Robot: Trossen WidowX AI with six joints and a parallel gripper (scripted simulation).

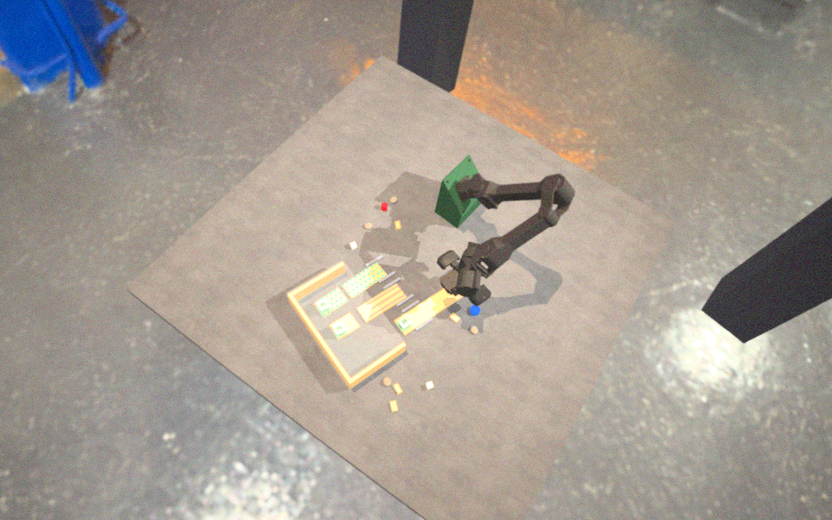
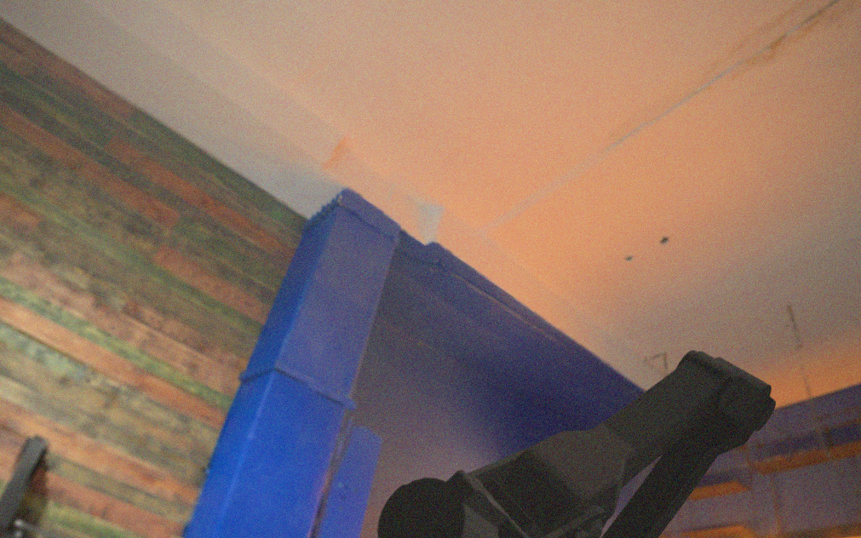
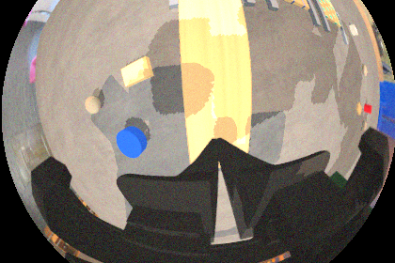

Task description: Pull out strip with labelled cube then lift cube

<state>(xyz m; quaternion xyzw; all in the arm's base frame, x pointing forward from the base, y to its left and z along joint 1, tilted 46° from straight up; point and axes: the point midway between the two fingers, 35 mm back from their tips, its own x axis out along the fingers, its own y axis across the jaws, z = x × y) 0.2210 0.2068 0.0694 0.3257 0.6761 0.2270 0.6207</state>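
My gripper tip is 10 cm short of the pale wooden strip and 2 cm to the left of it.
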